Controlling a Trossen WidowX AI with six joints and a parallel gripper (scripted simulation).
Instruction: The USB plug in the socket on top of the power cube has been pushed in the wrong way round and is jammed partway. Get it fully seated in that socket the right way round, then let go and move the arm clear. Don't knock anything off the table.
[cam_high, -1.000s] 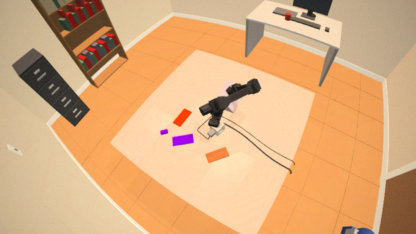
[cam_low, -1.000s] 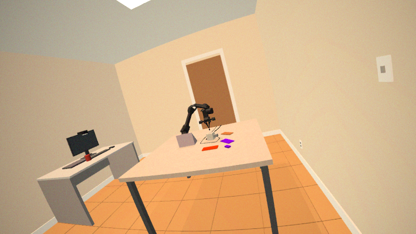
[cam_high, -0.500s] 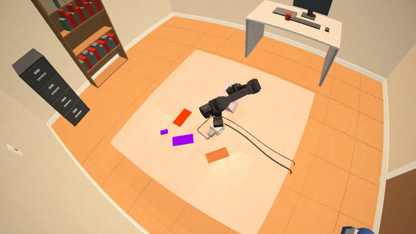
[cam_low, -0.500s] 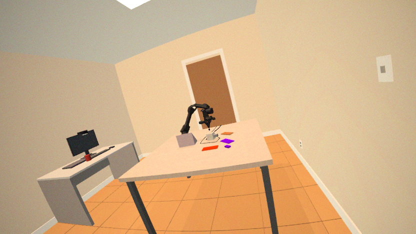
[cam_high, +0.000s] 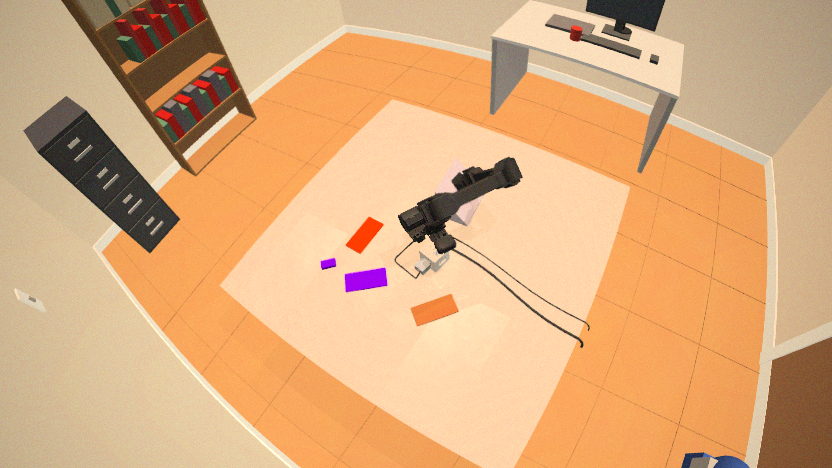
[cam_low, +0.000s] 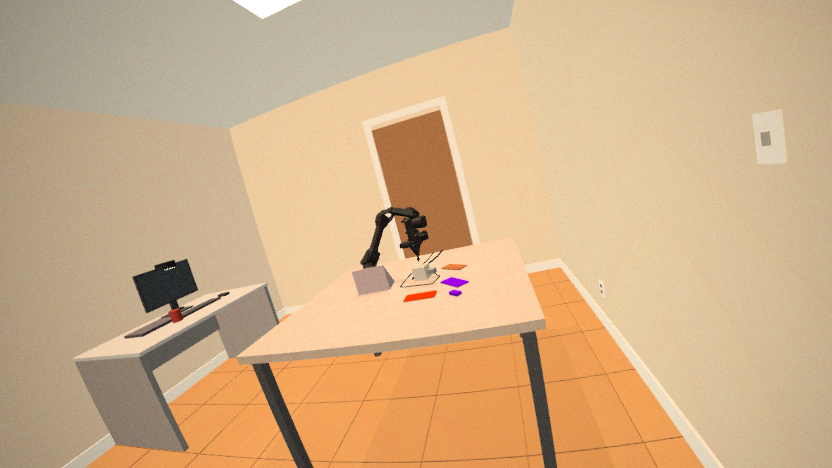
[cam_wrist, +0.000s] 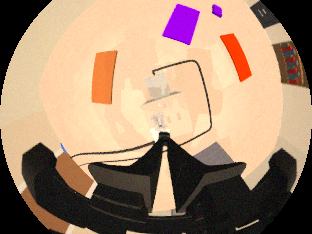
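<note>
Right now the USB plug is 2 cm below my gripper tip.
</note>
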